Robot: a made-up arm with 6 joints. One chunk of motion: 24 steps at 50 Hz.
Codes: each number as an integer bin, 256 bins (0 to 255) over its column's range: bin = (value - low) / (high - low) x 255, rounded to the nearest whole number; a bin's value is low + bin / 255 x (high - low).
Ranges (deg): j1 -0.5..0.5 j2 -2.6..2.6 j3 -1..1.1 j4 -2..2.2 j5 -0.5..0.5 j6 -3.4..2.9
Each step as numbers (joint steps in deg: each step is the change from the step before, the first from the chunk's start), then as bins.
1 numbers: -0.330 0.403 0.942 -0.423 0.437 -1.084
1 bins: 43 147 236 96 239 94
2 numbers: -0.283 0.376 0.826 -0.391 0.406 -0.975
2 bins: 55 146 222 98 231 98
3 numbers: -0.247 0.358 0.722 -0.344 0.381 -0.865
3 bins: 65 145 209 101 225 103
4 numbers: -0.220 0.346 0.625 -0.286 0.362 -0.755
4 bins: 71 144 197 104 220 107
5 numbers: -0.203 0.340 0.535 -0.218 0.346 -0.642
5 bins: 76 144 186 108 216 112
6 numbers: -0.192 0.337 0.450 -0.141 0.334 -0.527
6 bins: 79 144 176 113 213 116
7 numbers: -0.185 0.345 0.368 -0.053 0.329 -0.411
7 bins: 80 144 166 118 211 121
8 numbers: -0.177 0.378 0.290 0.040 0.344 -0.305
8 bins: 82 146 157 124 215 125
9 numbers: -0.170 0.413 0.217 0.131 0.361 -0.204
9 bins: 84 148 148 129 220 129
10 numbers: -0.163 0.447 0.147 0.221 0.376 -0.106
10 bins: 86 149 139 135 223 133
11 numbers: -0.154 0.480 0.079 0.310 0.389 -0.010
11 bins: 88 151 131 140 227 137
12 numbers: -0.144 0.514 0.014 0.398 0.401 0.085
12 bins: 91 153 123 146 230 141
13 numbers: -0.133 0.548 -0.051 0.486 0.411 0.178
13 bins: 94 154 115 151 232 145
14 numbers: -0.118 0.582 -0.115 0.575 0.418 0.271
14 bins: 97 156 107 156 234 149
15 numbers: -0.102 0.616 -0.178 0.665 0.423 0.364
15 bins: 101 158 100 162 235 152
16 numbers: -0.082 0.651 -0.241 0.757 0.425 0.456
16 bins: 107 159 92 167 236 156
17 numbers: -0.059 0.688 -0.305 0.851 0.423 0.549
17 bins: 112 161 84 173 235 160
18 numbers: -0.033 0.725 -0.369 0.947 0.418 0.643
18 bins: 119 163 77 179 234 164
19 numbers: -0.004 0.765 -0.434 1.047 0.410 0.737
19 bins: 126 165 69 185 232 167
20 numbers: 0.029 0.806 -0.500 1.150 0.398 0.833
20 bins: 135 167 61 191 229 171
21 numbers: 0.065 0.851 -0.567 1.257 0.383 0.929
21 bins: 144 169 53 198 225 175
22 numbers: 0.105 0.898 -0.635 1.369 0.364 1.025
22 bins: 154 172 44 205 220 179
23 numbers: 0.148 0.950 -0.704 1.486 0.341 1.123
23 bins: 165 174 36 212 214 183
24 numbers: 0.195 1.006 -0.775 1.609 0.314 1.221
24 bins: 177 177 27 219 208 187
